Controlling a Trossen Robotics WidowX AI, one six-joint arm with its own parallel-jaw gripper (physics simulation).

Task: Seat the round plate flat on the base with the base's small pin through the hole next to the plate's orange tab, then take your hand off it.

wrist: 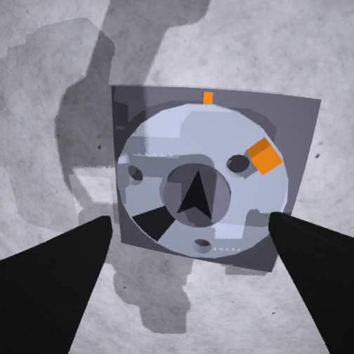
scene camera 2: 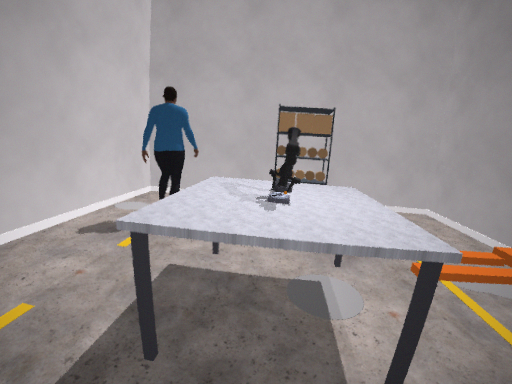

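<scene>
The round pale plate [wrist: 165, 122] [scene camera 2: 278, 194] lies over the square dark-grey base [wrist: 297, 112] [scene camera 2: 279, 201]. In the wrist view the plate's orange tab [wrist: 266, 157] is at its upper right, with a dark hole [wrist: 238, 163] beside it. The base's orange mark [wrist: 208, 98] is at the top, turned away from the tab. A black arrow [wrist: 196, 196] shows in the plate's round centre. The small pin cannot be made out, nor whether the plate is fully flat. My gripper [wrist: 190, 222] [scene camera 2: 284, 187] is open and empty, its fingers on either side of the plate's lower half.
The plate and base are on the pale table [scene camera 2: 225, 215] [wrist: 260, 40]. Behind it stand a shelf rack [scene camera 2: 306, 109] with boxes and a person [scene camera 2: 170, 127] in a blue top. Orange bars [scene camera 2: 475, 273] show at the right, beyond the table. Arm shadows cross the table.
</scene>
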